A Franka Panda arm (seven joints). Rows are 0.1 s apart.
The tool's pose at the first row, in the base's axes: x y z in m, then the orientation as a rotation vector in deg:
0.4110, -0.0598, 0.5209, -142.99, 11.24, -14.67
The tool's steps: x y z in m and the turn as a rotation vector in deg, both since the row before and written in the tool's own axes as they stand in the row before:
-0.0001, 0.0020, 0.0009, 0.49, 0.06, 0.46
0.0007, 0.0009, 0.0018, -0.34, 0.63, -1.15
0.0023, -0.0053, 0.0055, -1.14, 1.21, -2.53
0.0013, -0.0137, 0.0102, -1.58, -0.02, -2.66
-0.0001, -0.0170, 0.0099, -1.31, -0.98, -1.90
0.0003, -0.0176, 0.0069, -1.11, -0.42, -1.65
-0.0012, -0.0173, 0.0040, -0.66, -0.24, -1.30
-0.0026, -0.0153, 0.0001, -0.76, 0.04, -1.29
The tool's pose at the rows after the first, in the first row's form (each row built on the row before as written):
0.4109, -0.0609, 0.5190, -142.43, 11.75, -14.57
0.4119, -0.0607, 0.5171, -142.90, 10.64, -15.82
0.4158, -0.0538, 0.5163, -144.28, 8.18, -18.36
0.4201, -0.0372, 0.5163, -146.21, 5.11, -19.41
0.4224, -0.0177, 0.5174, -147.87, 2.56, -18.93
0.4238, 0.0008, 0.5208, -149.19, 0.47, -19.06
0.4226, 0.0179, 0.5257, -149.99, -1.20, -19.26
0.4189, 0.0315, 0.5323, -150.82, -2.76, -19.84

